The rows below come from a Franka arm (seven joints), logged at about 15 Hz.
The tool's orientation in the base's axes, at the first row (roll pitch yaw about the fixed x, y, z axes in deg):
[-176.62, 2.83, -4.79]
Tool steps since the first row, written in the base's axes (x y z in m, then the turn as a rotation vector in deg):
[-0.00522, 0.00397, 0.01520, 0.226, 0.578, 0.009]
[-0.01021, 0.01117, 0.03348, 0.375, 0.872, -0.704]
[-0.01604, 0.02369, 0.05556, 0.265, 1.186, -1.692]
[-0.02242, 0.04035, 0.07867, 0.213, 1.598, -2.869]
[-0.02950, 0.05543, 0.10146, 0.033, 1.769, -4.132]
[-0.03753, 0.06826, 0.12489, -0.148, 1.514, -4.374]
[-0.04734, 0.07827, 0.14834, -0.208, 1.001, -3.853]
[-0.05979, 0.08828, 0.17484, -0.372, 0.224, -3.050]
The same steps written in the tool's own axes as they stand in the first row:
[-0.00628, -0.00439, -0.01467, 0.176, -0.595, 0.017]
[-0.01275, -0.01220, -0.03223, 0.335, -0.858, 0.740]
[-0.02068, -0.02545, -0.05320, 0.248, -1.103, 1.750]
[-0.02956, -0.04283, -0.07491, 0.220, -1.439, 2.952]
[-0.03899, -0.05856, -0.09637, 0.089, -1.519, 4.230]
[-0.04921, -0.07200, -0.11857, -0.058, -1.235, 4.463]
[-0.06097, -0.08249, -0.14089, -0.100, -0.751, 3.914]
[-0.07550, -0.09294, -0.16613, -0.238, -0.011, 3.072]

